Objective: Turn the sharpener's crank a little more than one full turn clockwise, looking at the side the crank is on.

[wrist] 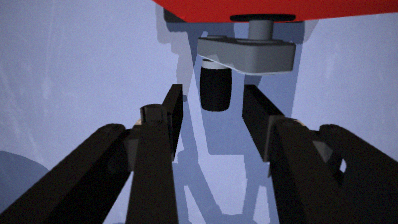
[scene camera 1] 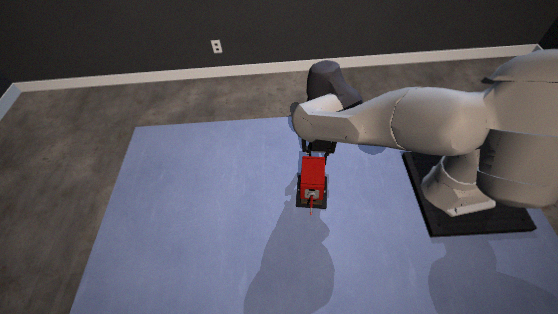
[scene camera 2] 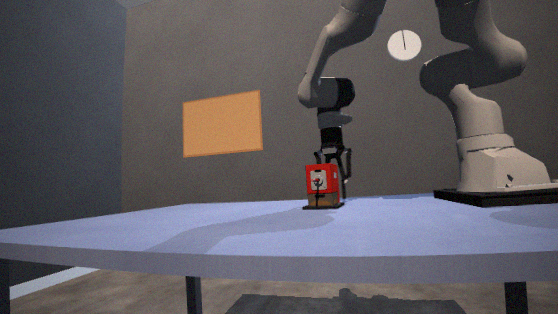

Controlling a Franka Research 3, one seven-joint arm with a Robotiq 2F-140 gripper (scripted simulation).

Labels:
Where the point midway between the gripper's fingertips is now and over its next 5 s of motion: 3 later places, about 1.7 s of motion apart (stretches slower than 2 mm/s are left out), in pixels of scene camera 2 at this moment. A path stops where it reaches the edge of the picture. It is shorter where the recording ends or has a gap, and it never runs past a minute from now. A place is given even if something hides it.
My gripper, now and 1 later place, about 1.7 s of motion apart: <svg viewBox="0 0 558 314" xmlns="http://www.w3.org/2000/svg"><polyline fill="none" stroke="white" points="336,199 334,179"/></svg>

